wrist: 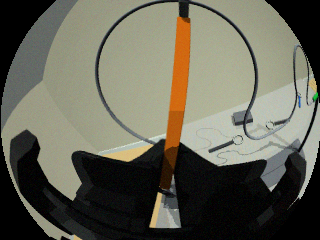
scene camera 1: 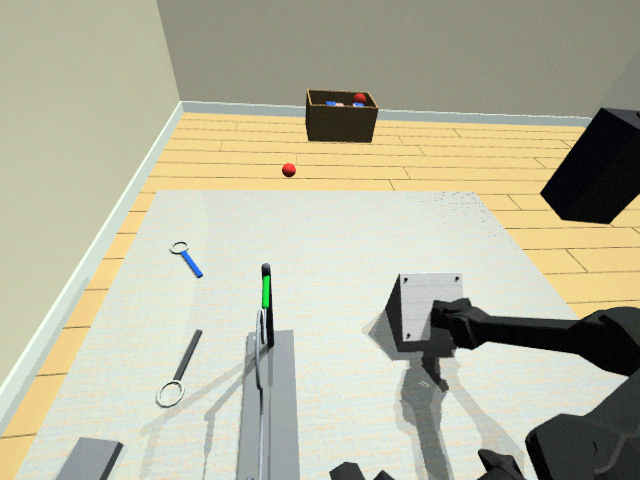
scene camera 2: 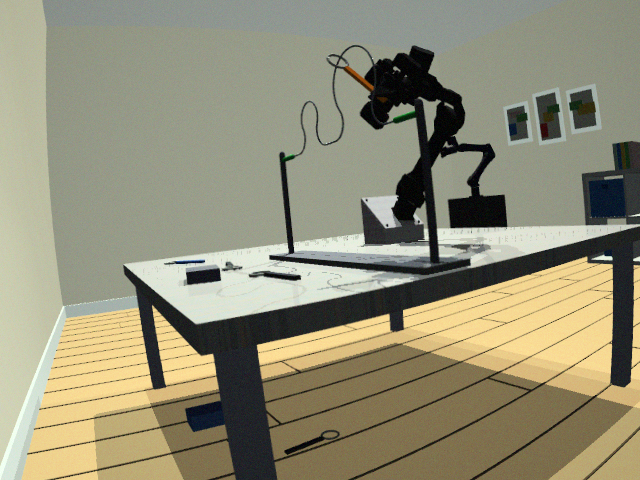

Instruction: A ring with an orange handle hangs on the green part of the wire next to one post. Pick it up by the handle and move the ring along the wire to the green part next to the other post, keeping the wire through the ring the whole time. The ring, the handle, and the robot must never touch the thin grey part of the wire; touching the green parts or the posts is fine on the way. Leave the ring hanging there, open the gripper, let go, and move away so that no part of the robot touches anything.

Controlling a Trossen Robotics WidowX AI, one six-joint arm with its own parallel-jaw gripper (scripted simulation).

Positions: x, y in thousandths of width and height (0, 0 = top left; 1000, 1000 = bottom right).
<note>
My gripper (scene camera 2: 579, 201) carries an orange-handled ring.
My gripper shows as well in the wrist view (wrist: 527, 598).
</note>
